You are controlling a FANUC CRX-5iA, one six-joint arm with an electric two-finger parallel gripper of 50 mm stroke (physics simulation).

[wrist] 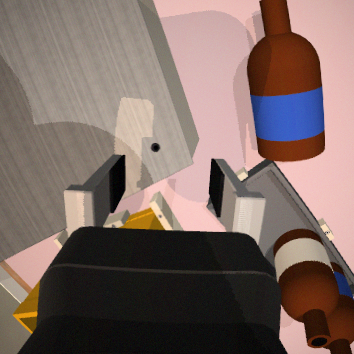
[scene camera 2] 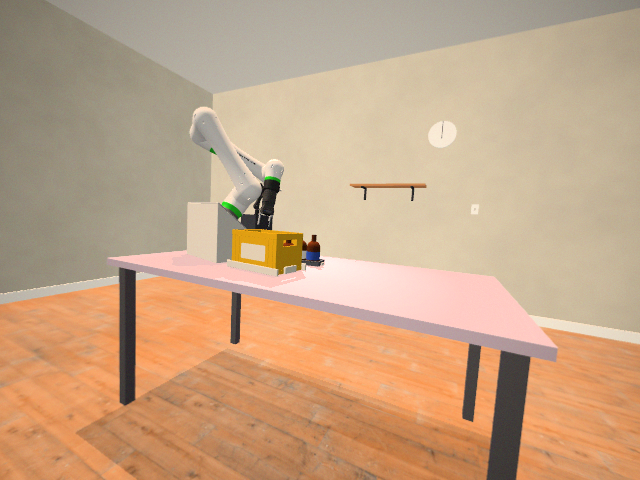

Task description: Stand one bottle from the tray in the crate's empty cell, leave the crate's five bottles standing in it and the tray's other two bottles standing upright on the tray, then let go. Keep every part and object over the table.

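Places are measured from the arm's base along level axes (x ahead, y up, z right), in millimetres.
Pixels of known places: gripper, fingertip midpoint: point(wrist: 167, 173) point(scene camera 2: 263, 225).
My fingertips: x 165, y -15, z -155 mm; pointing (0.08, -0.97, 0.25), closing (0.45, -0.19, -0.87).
Behind a point stands the place of what it marks.
My gripper point(scene camera 2: 264, 222) @[y -15, x 165, z -155 mm] point(wrist: 167, 173) @[y -15, x 165, z -155 mm] is open and empty, low behind the crate in the scene view; in the wrist view it points at the grey block's corner and the table beside it. A brown bottle with a blue label point(wrist: 287, 112) @[y -130, x 186, z -241 mm] lies on its side on the table, off the tray, right of the fingers. The tray point(scene camera 2: 313, 262) @[y -184, x 517, z -193 mm] point(wrist: 272, 205) @[y -198, x 321, z -196 mm] bears a white-label bottle point(scene camera 2: 303, 246) @[y -109, x 439, z -199 mm] point(wrist: 302, 255) @[y -141, x 368, z -217 mm] and a blue-label bottle point(scene camera 2: 313, 250) @[y -124, x 501, z -208 mm] point(wrist: 342, 281) @[y -158, x 453, z -264 mm], both upright. The yellow crate point(scene camera 2: 289, 256) @[y -131, x 550, z 29 mm] point(wrist: 145, 219) @[y -171, x 272, z -32 mm] stands beside it; its cells are hidden, with some brown showing through its handle hole.
The large grey block point(scene camera 2: 202, 229) @[y -47, x 13, z 130 mm] point(wrist: 90, 85) @[y -84, x 94, z -99 mm] under the arm stands close to the fingers and the crate. A dark box point(scene camera 2: 248, 221) shows behind the crate. Pale strips point(scene camera 2: 252, 267) @[y -185, x 437, z 140 mm] point(wrist: 162, 210) @[y -179, x 271, z -57 mm] edge the crate's foot. The pink table point(scene camera 2: 392, 294) @[y -203, x 1027, z 14 mm] extends to the right.
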